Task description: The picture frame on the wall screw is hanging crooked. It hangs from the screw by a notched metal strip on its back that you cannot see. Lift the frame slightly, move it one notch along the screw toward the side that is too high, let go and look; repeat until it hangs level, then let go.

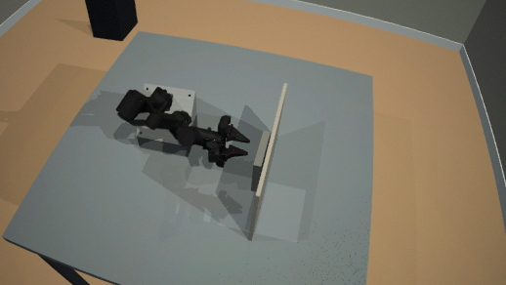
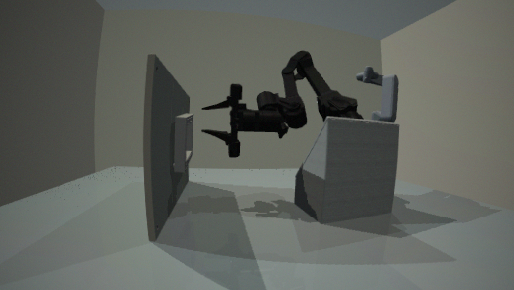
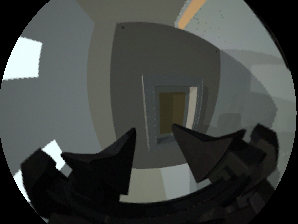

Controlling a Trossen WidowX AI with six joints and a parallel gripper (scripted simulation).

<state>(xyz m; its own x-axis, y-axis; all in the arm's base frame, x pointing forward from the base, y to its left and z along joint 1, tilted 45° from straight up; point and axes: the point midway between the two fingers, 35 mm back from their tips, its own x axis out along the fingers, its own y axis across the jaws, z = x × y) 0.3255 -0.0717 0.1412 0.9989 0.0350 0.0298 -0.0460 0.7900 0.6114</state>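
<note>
My gripper tip is now 5 cm short of the picture frame and 5 cm above it. Round my gripper tip: wall panel (6 cm ahead, 1 cm to the left, 6 cm below).
</note>
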